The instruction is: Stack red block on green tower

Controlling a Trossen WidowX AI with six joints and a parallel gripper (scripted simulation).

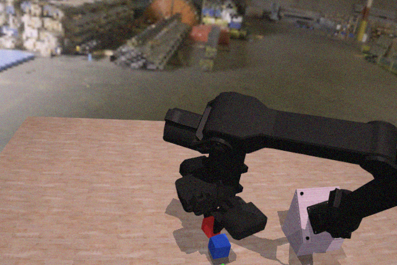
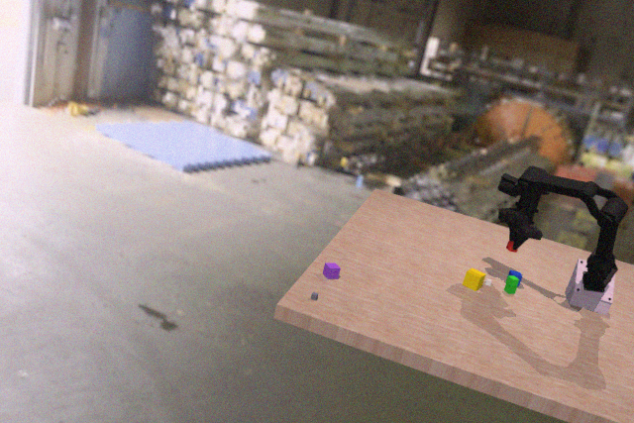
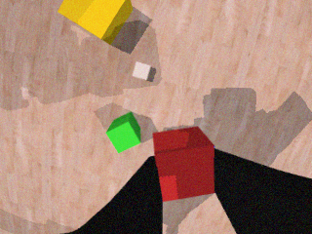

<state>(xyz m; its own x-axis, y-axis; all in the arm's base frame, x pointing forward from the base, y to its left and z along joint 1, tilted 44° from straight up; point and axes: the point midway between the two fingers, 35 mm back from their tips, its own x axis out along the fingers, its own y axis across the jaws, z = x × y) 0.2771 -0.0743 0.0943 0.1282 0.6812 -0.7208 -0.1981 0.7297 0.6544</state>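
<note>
Right now my gripper tip is 40 mm short of the small white block, 30 mm to the right of it and 130 mm above it. Round my gripper tip: red block (right at my gripper tip); blue block (50 mm behind, 50 mm to the right, 120 mm below); yellow block (100 mm ahead, 70 mm to the left, 110 mm below).
</note>
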